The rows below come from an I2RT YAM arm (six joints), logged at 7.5 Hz.
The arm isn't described. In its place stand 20 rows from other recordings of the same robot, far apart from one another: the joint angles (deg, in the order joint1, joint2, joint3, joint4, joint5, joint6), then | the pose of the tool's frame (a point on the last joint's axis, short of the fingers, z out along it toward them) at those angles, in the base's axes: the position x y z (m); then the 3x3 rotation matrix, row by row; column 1 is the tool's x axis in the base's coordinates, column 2 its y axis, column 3 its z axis.
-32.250 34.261 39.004 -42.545 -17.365 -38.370 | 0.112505 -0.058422 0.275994; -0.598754 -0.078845 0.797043; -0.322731 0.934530 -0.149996; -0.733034 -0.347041 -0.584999
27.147 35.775 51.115 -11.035 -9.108 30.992 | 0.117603 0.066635 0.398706; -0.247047 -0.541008 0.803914; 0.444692 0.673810 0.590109; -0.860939 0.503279 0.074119
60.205 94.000 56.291 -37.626 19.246 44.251 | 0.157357 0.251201 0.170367; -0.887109 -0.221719 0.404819; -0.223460 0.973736 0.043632; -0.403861 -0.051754 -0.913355
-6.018 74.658 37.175 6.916 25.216 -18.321 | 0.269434 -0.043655 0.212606; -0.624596 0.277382 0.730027; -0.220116 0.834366 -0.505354; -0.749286 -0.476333 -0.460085
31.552 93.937 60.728 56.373 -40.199 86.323 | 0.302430 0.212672 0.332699; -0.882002 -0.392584 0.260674; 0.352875 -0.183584 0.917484; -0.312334 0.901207 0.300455
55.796 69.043 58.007 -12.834 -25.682 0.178 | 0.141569 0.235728 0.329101; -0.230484 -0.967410 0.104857; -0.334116 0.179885 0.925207; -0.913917 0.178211 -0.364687
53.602 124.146 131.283 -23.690 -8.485 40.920 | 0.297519 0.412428 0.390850; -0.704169 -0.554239 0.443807; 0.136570 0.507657 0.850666; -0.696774 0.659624 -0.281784
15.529 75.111 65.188 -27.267 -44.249 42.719 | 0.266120 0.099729 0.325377; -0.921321 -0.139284 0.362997; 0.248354 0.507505 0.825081; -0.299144 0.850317 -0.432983
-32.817 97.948 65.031 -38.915 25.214 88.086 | 0.267344 -0.190449 0.191282; 0.574946 0.818168 0.006201; 0.705162 -0.491661 -0.510898; -0.414951 0.298112 -0.859619
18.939 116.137 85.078 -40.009 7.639 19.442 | 0.391785 0.129433 0.172132; -0.937175 0.032932 0.347303; 0.027200 0.999402 -0.021367; -0.347798 -0.010578 -0.937510
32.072 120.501 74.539 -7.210 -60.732 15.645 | 0.341295 0.250511 0.133389; -0.842645 -0.493738 -0.214874; -0.372428 0.246188 0.894812; -0.388904 0.834035 -0.391331
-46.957 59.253 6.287 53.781 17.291 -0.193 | 0.120904 -0.144962 0.182487; 0.006675 0.900690 0.434411; -0.011859 0.434461 -0.900612; -0.999907 0.000860 0.013581
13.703 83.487 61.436 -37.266 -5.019 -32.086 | 0.286367 0.073031 0.245289; -0.559510 -0.680506 0.473138; -0.681082 0.702803 0.205414; -0.472308 -0.207315 -0.856706
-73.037 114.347 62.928 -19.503 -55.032 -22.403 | 0.132756 -0.335237 0.110699; -0.434059 0.329477 0.838473; 0.674365 0.735964 0.059908; -0.597348 0.591440 -0.541640
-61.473 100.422 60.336 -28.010 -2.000 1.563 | 0.160943 -0.293485 0.159619; -0.419152 0.883601 0.208714; 0.828194 0.466304 -0.310894; -0.372031 0.042543 -0.927245
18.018 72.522 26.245 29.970 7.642 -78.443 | 0.247093 0.075393 0.199040; 0.127946 -0.298703 0.945731; -0.979483 0.111645 0.167774; -0.155701 -0.947793 -0.278290
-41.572 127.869 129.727 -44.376 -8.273 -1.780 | 0.381569 -0.331593 0.315999; -0.523286 0.561329 0.641156; 0.423050 0.824250 -0.376351; -0.739730 0.074302 -0.668789
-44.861 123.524 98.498 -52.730 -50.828 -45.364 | 0.326845 -0.286326 0.190019; -0.720815 -0.261742 0.641807; 0.083212 0.886583 0.455023; -0.688114 0.381394 -0.617283
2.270 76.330 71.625 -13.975 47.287 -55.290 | 0.300482 -0.014267 0.378290; -0.731886 0.117660 0.671192; -0.587064 0.391222 -0.708732; -0.345975 -0.912744 -0.217256
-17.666 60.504 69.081 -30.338 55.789 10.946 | 0.191775 -0.091975 0.404297; -0.175466 0.953102 0.246591; 0.167928 0.275783 -0.946438; -0.970058 -0.124658 -0.208443
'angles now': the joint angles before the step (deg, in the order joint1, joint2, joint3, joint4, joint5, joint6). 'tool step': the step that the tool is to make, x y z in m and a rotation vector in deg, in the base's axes. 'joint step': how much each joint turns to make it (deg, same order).
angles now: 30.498 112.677 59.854 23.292 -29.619 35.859
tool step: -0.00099 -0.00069 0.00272 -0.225 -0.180 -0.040
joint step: 0.000 -0.616 -0.089 -0.615 0.176 -0.262
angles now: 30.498 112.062 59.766 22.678 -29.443 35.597
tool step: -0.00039 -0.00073 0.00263 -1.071 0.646 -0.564
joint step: -0.001 -0.614 0.437 -2.280 0.786 -0.264
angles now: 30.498 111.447 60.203 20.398 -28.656 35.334
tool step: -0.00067 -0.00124 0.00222 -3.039 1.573 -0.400
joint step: -0.001 -0.703 1.230 -5.531 1.318 -1.492
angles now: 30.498 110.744 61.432 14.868 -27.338 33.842
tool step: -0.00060 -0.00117 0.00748 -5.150 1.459 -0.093
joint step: 0.088 -1.142 2.632 -9.043 2.371 -3.161
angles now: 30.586 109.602 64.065 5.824 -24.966 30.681
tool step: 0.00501 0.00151 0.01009 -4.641 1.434 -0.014
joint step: 0.000 0.173 4.657 -9.150 2.197 -2.641
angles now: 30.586 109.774 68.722 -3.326 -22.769 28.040
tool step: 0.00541 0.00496 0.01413 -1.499 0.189 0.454
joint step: 0.264 0.265 4.389 -5.455 0.710 -1.056
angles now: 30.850 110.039 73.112 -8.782 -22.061 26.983
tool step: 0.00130 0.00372 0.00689 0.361 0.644 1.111
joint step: 0.262 0.176 2.029 -2.288 -1.051 -0.177
